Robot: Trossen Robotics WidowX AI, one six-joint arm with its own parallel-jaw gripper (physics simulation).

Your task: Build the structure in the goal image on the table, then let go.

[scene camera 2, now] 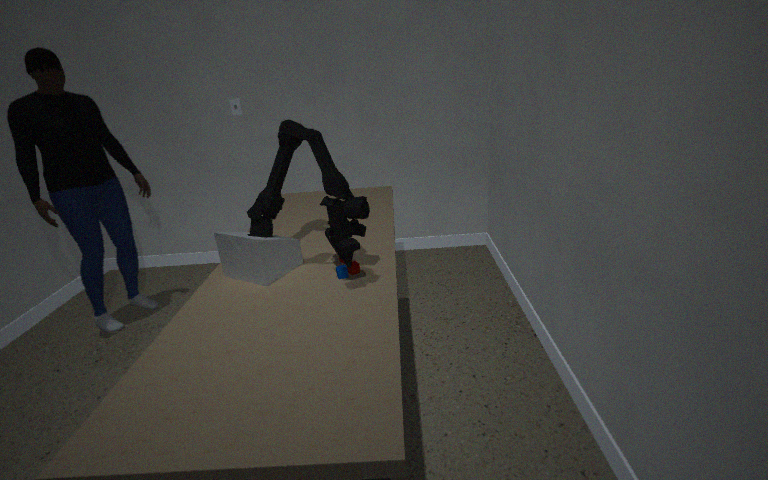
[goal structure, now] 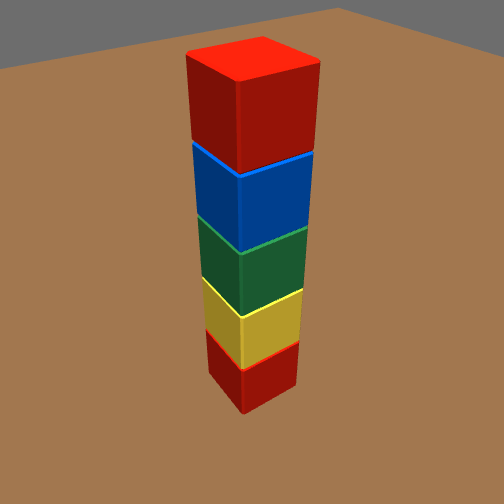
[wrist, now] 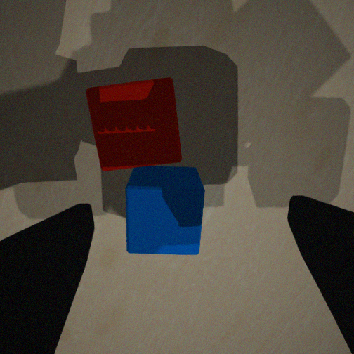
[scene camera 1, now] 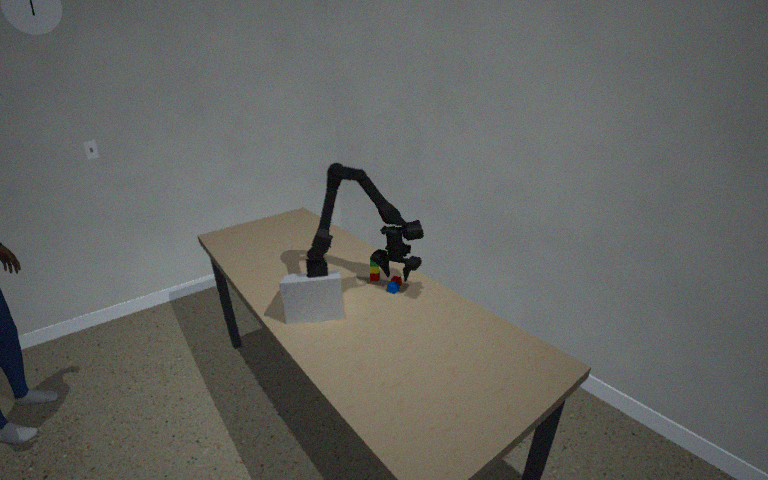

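Where they show: gripper, fingertip midpoint: (scene camera 2: 345, 262) (scene camera 1: 397, 278); arm's base at its link origin: (scene camera 2: 260, 236) (scene camera 1: 317, 275).
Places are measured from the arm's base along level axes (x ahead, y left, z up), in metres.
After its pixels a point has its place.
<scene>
My gripper (scene camera 1: 397, 276) @(x 0.302, y -0.019, z -0.082 m) (scene camera 2: 349, 263) @(x 0.302, y -0.019, z -0.082 m) (wrist: 191, 211) is open, low over the table, with nothing held. In the wrist view a blue cube (wrist: 160, 225) (scene camera 1: 393, 288) @(x 0.277, y -0.037, z -0.108 m) (scene camera 2: 342, 272) @(x 0.291, y -0.033, z -0.110 m) lies between the finger lines, nearer the left finger. A loose red cube (wrist: 137, 117) (scene camera 1: 396, 280) @(x 0.308, y -0.001, z -0.100 m) (scene camera 2: 353, 267) @(x 0.320, y -0.002, z -0.106 m) lies close beside it, further up in the wrist view; whether they touch is unclear. In scene camera 1 a stack stands left of the fingers: a red cube (scene camera 1: 374, 277) @(x 0.251, y 0.084, z -0.115 m) at the bottom, a yellow cube (scene camera 1: 374, 270) @(x 0.253, y 0.087, z -0.085 m), and a green cube (scene camera 1: 373, 263) @(x 0.251, y 0.088, z -0.053 m) on top. The gripper mostly hides the stack in scene camera 2.
The arm's base stands on a pale grey block (scene camera 1: 313, 300) @(x -0.040, y -0.080, z -0.044 m) (scene camera 2: 254, 257) @(x 0.026, y -0.100, z -0.033 m) on the wooden table (scene camera 1: 453, 362) @(x 0.268, y -0.463, z -0.133 m) (scene camera 2: 254, 367) @(x 0.220, y -0.490, z -0.133 m). The cubes are near the table's wall-side edge. A person (scene camera 2: 67, 141) stands on the floor beyond the table's other side.
</scene>
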